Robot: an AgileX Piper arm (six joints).
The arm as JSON. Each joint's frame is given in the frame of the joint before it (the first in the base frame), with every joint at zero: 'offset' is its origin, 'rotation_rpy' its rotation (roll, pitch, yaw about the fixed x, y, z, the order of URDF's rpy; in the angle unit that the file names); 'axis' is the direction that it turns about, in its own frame. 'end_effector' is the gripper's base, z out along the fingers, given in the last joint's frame.
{
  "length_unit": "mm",
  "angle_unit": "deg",
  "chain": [
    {
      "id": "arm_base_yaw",
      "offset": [
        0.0,
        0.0,
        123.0
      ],
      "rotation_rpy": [
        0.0,
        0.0,
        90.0
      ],
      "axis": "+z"
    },
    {
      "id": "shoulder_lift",
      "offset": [
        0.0,
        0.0,
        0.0
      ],
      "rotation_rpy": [
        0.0,
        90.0,
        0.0
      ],
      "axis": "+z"
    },
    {
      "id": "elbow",
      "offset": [
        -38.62,
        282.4,
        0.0
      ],
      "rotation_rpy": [
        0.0,
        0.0,
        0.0
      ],
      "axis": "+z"
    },
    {
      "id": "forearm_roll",
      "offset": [
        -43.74,
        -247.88,
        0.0
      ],
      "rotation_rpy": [
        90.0,
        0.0,
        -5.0
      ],
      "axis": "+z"
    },
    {
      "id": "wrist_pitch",
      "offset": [
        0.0,
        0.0,
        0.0
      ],
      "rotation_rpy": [
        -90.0,
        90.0,
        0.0
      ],
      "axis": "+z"
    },
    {
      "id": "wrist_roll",
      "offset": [
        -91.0,
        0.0,
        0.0
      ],
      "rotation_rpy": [
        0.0,
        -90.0,
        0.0
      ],
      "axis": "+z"
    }
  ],
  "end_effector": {
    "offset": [
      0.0,
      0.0,
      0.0
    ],
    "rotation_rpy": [
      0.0,
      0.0,
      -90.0
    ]
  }
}
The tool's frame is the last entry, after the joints.
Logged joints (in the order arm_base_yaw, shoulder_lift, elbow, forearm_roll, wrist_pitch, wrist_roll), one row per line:
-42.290, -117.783, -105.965, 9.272, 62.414, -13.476
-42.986, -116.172, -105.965, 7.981, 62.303, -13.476
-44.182, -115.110, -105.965, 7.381, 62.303, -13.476
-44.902, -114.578, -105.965, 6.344, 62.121, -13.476
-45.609, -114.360, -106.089, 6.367, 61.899, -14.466
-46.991, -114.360, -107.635, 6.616, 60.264, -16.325
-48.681, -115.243, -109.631, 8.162, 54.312, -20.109
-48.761, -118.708, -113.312, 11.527, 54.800, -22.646
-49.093, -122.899, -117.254, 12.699, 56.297, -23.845
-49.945, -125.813, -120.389, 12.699, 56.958, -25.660
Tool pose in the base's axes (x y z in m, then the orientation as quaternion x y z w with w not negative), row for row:
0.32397, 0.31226, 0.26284, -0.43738, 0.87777, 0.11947, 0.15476
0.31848, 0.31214, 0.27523, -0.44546, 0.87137, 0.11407, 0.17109
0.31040, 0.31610, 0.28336, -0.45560, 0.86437, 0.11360, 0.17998
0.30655, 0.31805, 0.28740, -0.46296, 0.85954, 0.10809, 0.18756
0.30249, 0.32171, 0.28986, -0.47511, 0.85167, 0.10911, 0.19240
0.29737, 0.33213, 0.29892, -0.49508, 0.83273, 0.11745, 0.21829
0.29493, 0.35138, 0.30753, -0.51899, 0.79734, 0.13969, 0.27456
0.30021, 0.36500, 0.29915, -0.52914, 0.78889, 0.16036, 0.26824
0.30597, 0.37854, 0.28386, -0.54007, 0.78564, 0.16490, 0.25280
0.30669, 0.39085, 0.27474, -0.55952, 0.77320, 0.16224, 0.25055
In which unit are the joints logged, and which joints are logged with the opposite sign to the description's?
The joints are logged in degrees. Opposite sign: arm_base_yaw, shoulder_lift.
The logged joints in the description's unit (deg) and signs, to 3 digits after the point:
42.290, 117.783, -105.965, 9.272, 62.414, -13.476
42.986, 116.172, -105.965, 7.981, 62.303, -13.476
44.182, 115.110, -105.965, 7.381, 62.303, -13.476
44.902, 114.578, -105.965, 6.344, 62.121, -13.476
45.609, 114.360, -106.089, 6.367, 61.899, -14.466
46.991, 114.360, -107.635, 6.616, 60.264, -16.325
48.681, 115.243, -109.631, 8.162, 54.312, -20.109
48.761, 118.708, -113.312, 11.527, 54.800, -22.646
49.093, 122.899, -117.254, 12.699, 56.297, -23.845
49.945, 125.813, -120.389, 12.699, 56.958, -25.660

